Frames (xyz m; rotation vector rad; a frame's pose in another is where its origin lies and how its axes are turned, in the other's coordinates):
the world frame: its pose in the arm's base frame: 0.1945 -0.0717 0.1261 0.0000 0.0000 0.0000
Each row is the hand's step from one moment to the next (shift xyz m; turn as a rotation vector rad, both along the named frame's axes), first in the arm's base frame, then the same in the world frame.
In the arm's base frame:
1: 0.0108 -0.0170 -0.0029 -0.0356 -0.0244 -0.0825
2: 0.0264 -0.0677 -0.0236 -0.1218 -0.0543 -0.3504
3: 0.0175 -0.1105 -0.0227 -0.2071 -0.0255 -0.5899
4: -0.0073 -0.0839 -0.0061 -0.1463 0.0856 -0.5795
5: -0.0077 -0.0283 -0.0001 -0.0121 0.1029 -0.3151
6: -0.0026 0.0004 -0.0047 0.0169 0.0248 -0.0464
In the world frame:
1: 0.0108 -0.0170 -0.0029 -0.0356 -0.0244 -0.0825
2: 0.0264 -0.0677 -0.0236 -0.1218 -0.0543 -0.3504
3: 0.0175 -0.1105 -0.0227 -0.2071 -0.0255 -0.5899
4: -0.0073 -0.0839 -0.0061 -0.1463 0.0856 -0.5795
5: -0.0077 -0.0283 -0.0001 -0.0121 0.1029 -0.3151
6: -0.0026 0.0004 -0.0047 0.0169 0.0248 -0.0464

